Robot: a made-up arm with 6 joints.
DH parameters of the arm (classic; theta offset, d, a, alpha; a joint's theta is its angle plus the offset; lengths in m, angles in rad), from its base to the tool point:
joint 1: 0 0.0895 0 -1.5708
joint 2: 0.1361 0 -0.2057 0
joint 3: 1.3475 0 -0.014 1.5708
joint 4: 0 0.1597 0 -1.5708
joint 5: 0 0 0.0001 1.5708
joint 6: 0 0.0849 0 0
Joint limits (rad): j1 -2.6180..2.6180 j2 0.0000..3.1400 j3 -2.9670..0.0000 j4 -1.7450..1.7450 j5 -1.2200..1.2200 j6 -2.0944..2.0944
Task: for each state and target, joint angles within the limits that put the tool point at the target. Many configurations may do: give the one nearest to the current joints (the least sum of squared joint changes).
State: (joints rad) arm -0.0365 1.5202 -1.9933 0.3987 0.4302 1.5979
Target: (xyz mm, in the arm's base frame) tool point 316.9 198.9 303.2
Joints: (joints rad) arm 0.5420 2.1779 -2.3535 0.4347 0.1935 1.5979
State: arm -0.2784 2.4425 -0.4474 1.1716 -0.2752 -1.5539
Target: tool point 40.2 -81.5 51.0
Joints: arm -0.4296 1.9108 -0.0251 1.3512 -0.7656 -1.5539
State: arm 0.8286 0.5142 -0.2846 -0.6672 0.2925 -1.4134
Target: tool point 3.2 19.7 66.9
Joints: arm 1.2006 1.2942 0.0000 0.0838 0.6216 -1.4134
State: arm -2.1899 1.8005 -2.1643 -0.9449 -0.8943 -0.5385
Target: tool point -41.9 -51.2 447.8
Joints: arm -2.6180 0.9268 -1.5260 -0.8277 -0.3846 -0.5385
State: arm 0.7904 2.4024 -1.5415 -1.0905 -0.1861 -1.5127
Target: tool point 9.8 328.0 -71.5
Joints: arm 1.4722 2.7835 -1.5718 -1.1070 -0.3023 -1.5127
